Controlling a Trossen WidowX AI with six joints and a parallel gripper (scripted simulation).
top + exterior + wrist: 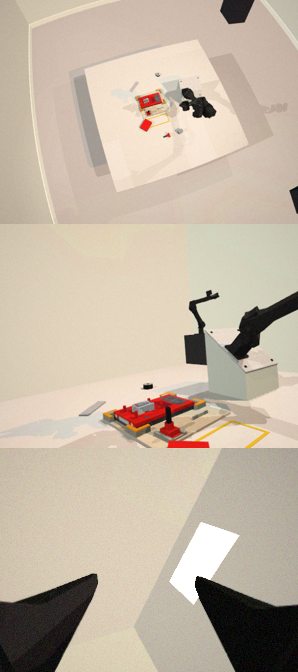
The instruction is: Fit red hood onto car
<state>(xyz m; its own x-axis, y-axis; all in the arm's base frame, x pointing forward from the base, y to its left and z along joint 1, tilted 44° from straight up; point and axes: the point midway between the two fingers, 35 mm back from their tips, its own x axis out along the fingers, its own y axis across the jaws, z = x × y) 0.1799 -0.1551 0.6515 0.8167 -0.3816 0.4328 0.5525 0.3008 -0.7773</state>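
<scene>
My gripper tip is 72 cm above the red hood, 20 cm short of it and 18 cm to the left of it. The rest, counted from my gripper tip: grey piece (72 cm below, 8 cm behind, 4 cm to the right); then grey flat bar (73 cm below, 59 cm to the right, 20 cm ahead); then grey engine block (71 cm below, 40 cm to the right, 13 cm ahead).
</scene>
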